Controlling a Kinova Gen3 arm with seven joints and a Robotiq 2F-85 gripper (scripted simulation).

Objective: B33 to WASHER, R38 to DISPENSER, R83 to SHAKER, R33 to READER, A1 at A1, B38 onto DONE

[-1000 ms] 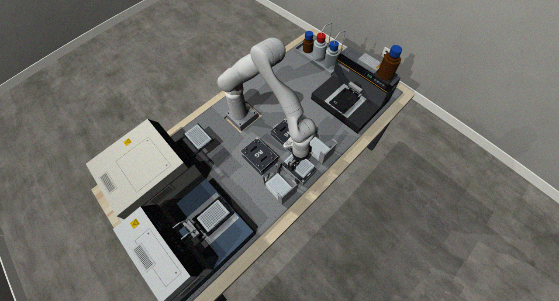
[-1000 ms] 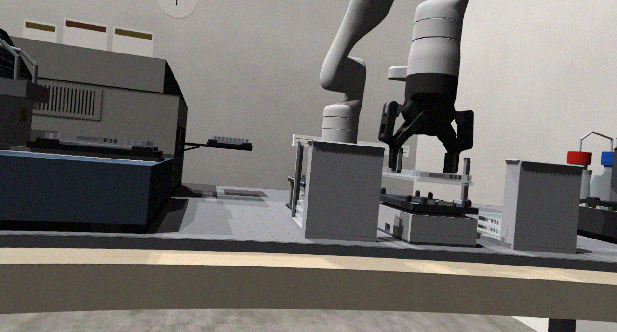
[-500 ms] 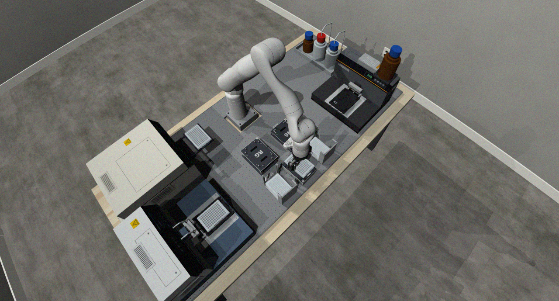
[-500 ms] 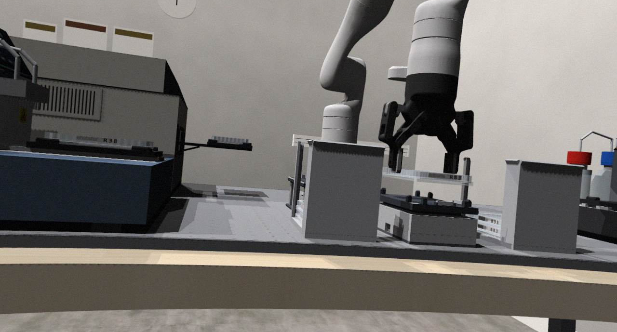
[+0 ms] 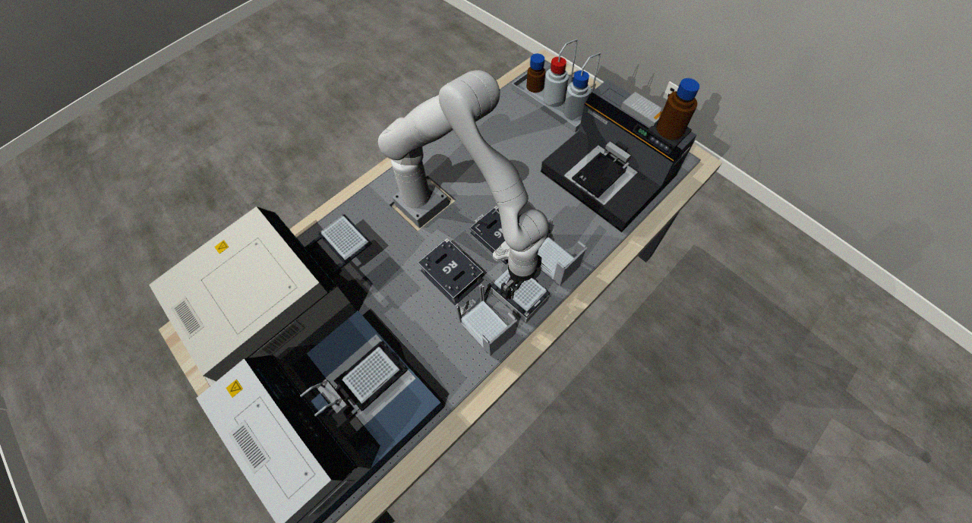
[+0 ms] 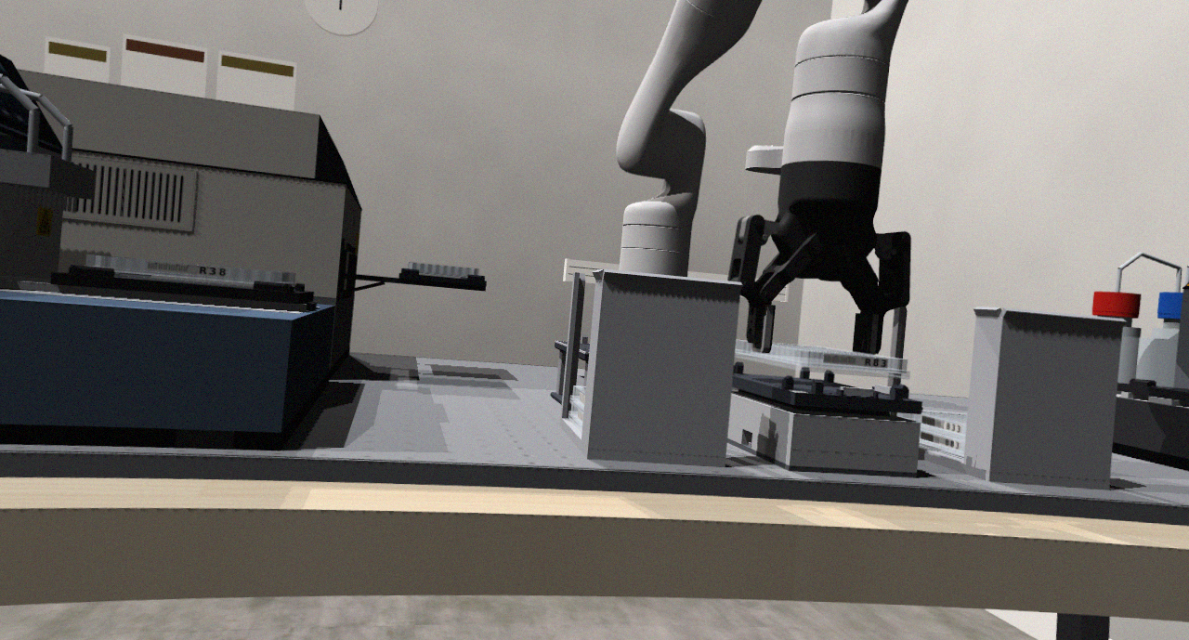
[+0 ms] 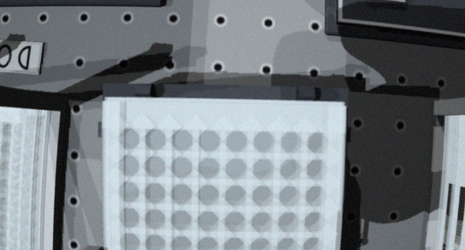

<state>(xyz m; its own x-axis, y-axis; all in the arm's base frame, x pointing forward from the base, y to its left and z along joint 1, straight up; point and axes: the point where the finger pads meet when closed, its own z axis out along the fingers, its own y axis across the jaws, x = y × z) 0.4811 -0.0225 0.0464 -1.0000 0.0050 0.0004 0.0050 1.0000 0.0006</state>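
The plate R83 is 10 mm below my hand. Round my hand: RG nest: 200 mm behind, 90 mm to the right, 30 mm below; plate B38: 140 mm to the right, 60 mm below; plate B33: 160 mm to the left, 60 mm below.
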